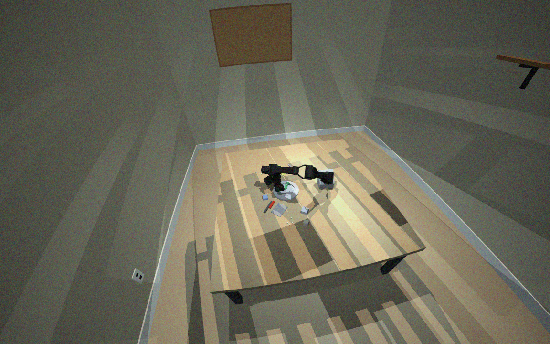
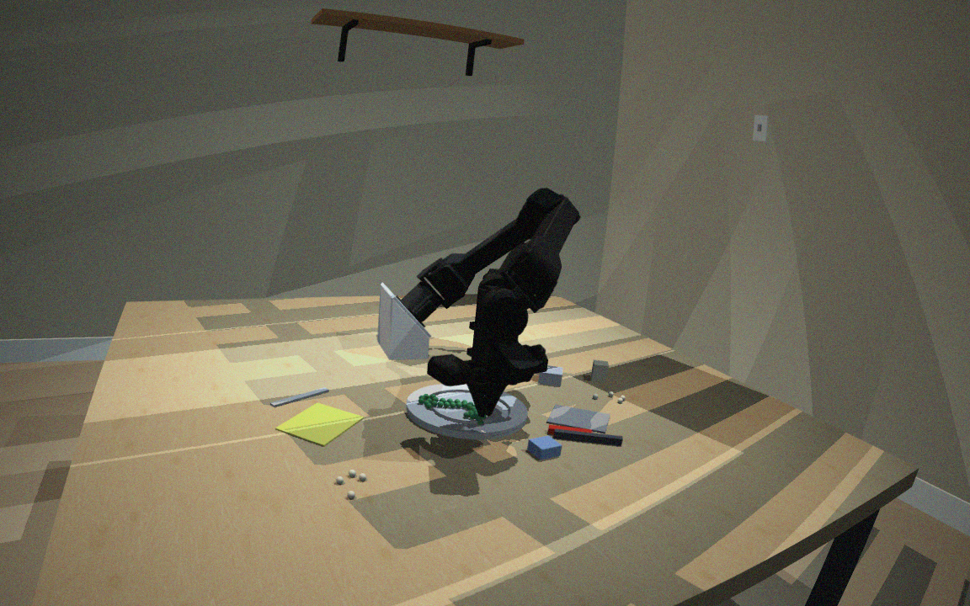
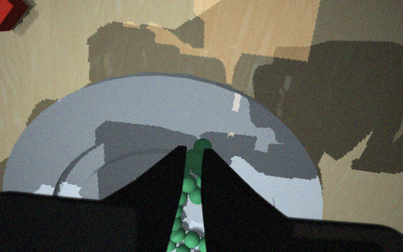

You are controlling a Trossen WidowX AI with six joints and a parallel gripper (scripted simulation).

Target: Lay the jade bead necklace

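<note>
Right now the round grey bead board is 70 mm behind my gripper tip, 10 mm to the left of it and 20 mm below it. Also, from my gripper tip: grey plate (30 mm ahead, 180 mm to the left, 20 mm below); then blue block (100 mm ahead, 40 mm to the left, 20 mm below); then red and black pen (90 mm ahead, 130 mm to the left, 20 mm below).
</note>
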